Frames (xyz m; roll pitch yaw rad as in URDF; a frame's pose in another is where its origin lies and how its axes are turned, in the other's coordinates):
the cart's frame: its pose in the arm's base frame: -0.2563 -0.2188 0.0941 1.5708 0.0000 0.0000
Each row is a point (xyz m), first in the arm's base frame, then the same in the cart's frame.
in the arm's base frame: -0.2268 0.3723 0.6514
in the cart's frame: 0.0295 0.5573 -0.5911
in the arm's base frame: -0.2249 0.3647 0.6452
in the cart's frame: 0.0314 0.5511 -0.5835
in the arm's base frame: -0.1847 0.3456 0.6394
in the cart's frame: 0.0716 0.5453 -0.5644
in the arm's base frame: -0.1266 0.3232 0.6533
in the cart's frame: 0.1297 0.5592 -0.5420
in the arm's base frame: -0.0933 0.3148 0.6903
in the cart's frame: 0.1630 0.5962 -0.5336
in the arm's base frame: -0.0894 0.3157 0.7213
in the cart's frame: 0.1669 0.6272 -0.5345
